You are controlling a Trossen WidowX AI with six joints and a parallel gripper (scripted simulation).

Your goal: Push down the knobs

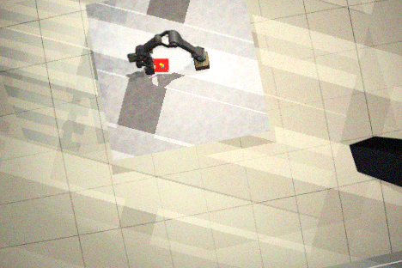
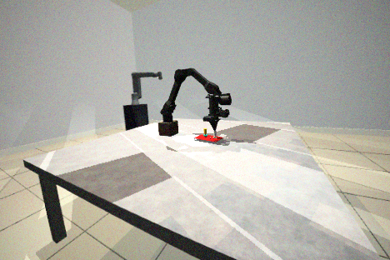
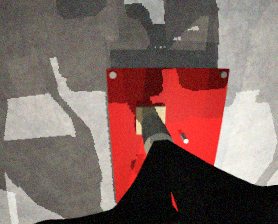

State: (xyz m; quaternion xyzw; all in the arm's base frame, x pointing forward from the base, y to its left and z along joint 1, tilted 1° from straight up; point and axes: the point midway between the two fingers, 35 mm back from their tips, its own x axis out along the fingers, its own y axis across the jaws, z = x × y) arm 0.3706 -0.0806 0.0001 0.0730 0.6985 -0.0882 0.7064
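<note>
My gripper tip is 2 cm above the round grey knob. From my gripper tip the other things lie so: yellow-brown knob (6 cm behind, 2 cm to the left, 1 cm below).
</note>
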